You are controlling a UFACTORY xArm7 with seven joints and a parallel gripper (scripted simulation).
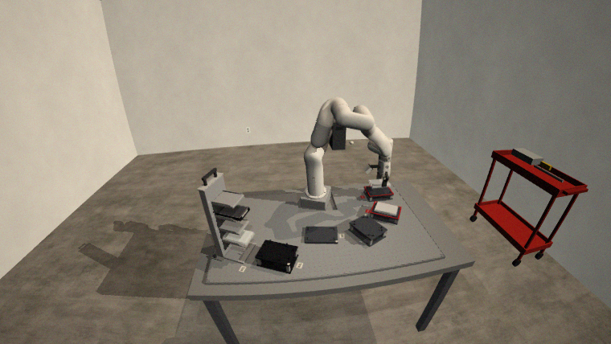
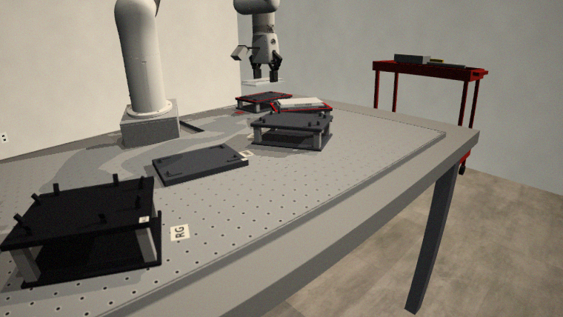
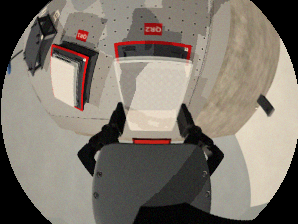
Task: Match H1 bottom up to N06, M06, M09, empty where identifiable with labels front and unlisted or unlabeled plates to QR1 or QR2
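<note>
My hand is 70 mm above the red quarantine nest and 10 mm to the left of it. Round my hand: black regrip nest RG: 690 mm to the right, 410 mm ahead, 50 mm below; then dark plate: 860 mm to the right, 330 mm ahead, 150 mm above; then RG label: 590 mm to the right, 460 mm ahead, 100 mm below.
</note>
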